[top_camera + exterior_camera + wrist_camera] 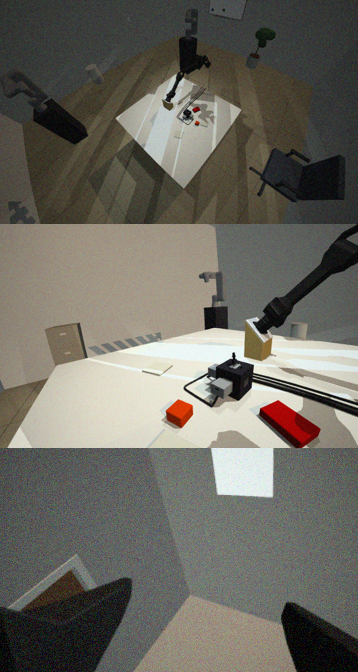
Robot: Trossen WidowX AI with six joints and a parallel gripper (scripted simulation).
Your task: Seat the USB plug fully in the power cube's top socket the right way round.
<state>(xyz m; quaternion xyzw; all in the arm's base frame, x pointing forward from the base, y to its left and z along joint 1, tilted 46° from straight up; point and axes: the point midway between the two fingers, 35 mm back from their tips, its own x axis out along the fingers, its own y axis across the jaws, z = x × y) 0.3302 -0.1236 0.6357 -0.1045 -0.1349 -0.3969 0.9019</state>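
The USB plug is 3 cm ahead of my gripper tip, 27 cm to the right of it and 64 cm below it. Round my gripper tip: red flat block 5 cm ahead, 11 cm to the right, 72 cm below; then orange cube 21 cm ahead, 26 cm to the right, 72 cm below; then grey-framed socket 3 cm ahead, 26 cm to the right, 66 cm below.
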